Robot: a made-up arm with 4 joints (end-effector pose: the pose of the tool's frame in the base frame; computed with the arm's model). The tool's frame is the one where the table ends.
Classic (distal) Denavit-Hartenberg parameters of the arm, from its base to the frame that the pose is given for. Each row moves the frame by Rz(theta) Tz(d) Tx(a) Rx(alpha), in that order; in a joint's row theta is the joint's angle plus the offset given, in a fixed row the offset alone. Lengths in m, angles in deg.
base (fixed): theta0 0; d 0.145; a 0; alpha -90
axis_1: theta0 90; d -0.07; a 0.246; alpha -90
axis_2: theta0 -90; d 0.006; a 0.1; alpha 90
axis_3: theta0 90; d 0.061; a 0.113; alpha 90
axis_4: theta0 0; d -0.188; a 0.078; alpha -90
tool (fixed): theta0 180; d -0.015; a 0; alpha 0
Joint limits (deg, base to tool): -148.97..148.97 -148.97..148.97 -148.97..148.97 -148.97..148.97
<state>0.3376 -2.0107 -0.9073 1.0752</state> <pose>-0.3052 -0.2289 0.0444 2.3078 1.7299 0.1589</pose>
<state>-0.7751 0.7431 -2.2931 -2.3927</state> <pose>0.2013 0.1332 -0.2275 1.8713 0.9889 1.2469</pose>
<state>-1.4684 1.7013 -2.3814 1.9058</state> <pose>0.5585 0.0286 0.0253 1.6280 -1.5968 -0.5233</pose>
Working (the frame after each row of the table, in the pose's form):
after base (fixed): 0.0000 0.0000 0.1450 -1.5708 0.0000 0.0000
after axis_1: 0.2447 -0.0700 0.1199 3.1375 0.0000 -0.1608
after axis_2: 0.3427 -0.0830 0.1038 -1.5736 0.1828 -0.0221
after axis_3: 0.4358 -0.0327 0.1765 -0.0587 -0.7072 -0.1196
after axis_4: 0.5471 0.0249 0.0162 -1.7509 -1.7852 1.0876

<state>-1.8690 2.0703 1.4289 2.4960</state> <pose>0.2516 0.0284 0.4019 0.2786 1.8375 -2.0311</pose>
Working (the frame after each row of the table, in the pose's form):
after base (fixed): 0.0000 0.0000 0.1450 -1.5708 0.0000 0.0000
after axis_1: 0.2351 -0.0700 0.2173 3.1067 0.0000 0.4667
after axis_2: 0.3208 -0.1179 0.2373 -1.4495 0.1581 -0.6109
after axis_3: 0.2596 -0.0108 0.2018 0.6846 2.6271 0.0536
after axis_4: 0.2532 0.0136 0.4038 1.4454 -0.2192 0.4260

